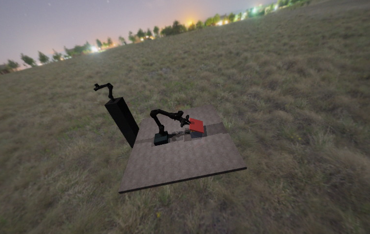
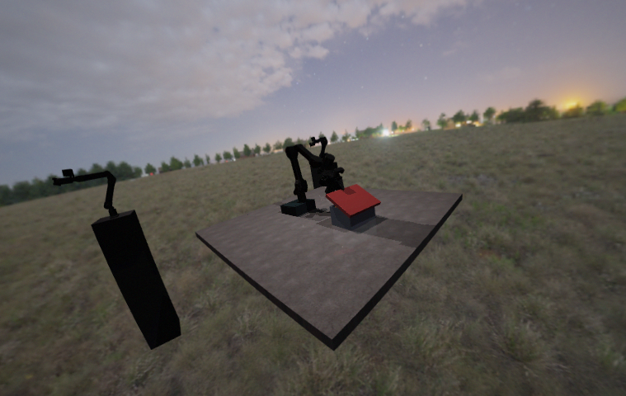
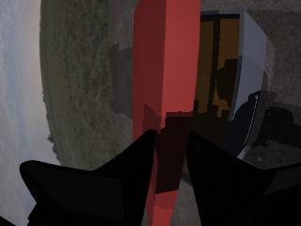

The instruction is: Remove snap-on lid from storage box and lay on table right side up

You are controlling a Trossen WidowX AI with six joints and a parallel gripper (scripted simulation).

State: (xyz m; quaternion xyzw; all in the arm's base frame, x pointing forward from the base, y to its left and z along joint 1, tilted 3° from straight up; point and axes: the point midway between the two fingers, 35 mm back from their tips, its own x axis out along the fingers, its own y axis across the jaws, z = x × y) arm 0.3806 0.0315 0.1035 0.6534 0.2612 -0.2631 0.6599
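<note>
My gripper tip is 70 mm short of the red lid and 30 mm above it. Round my gripper tip: grey storage box 50 mm ahead, 110 mm below.
</note>
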